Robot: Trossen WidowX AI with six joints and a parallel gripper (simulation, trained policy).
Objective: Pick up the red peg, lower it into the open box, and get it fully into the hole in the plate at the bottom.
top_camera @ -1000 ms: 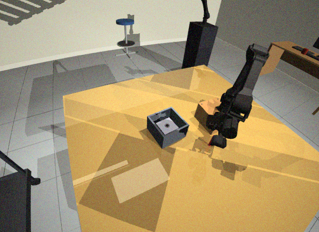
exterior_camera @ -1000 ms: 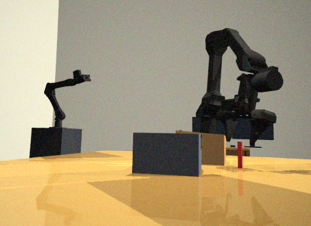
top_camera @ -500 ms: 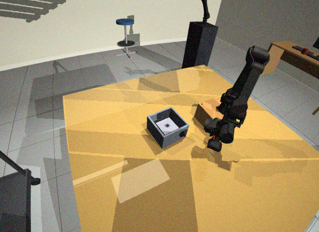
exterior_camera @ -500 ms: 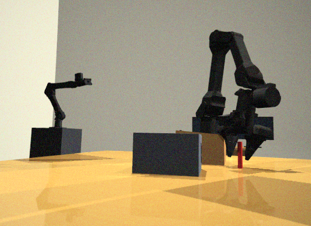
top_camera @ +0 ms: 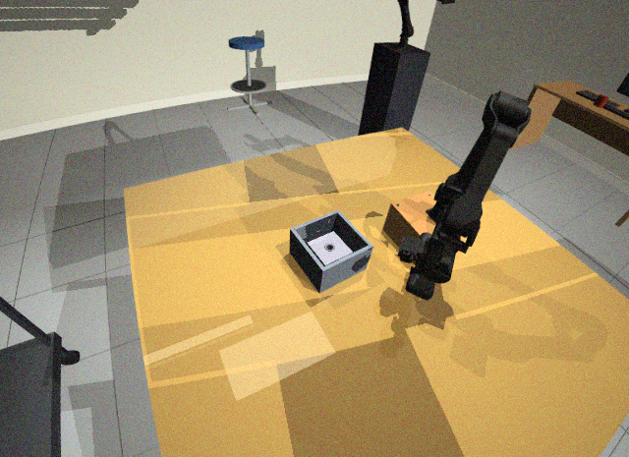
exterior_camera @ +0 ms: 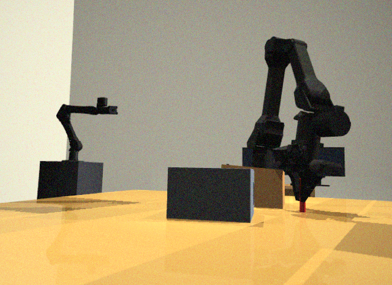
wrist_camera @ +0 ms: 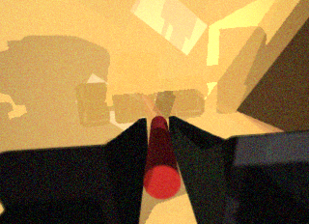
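Now: the plate 170 mm to the right of my gripper tip, 160 mm ahead of it and 20 mm above it. Round my gripper tip: red peg 10 mm to the left, 10 mm above; then grey box 170 mm to the right, 160 mm ahead.
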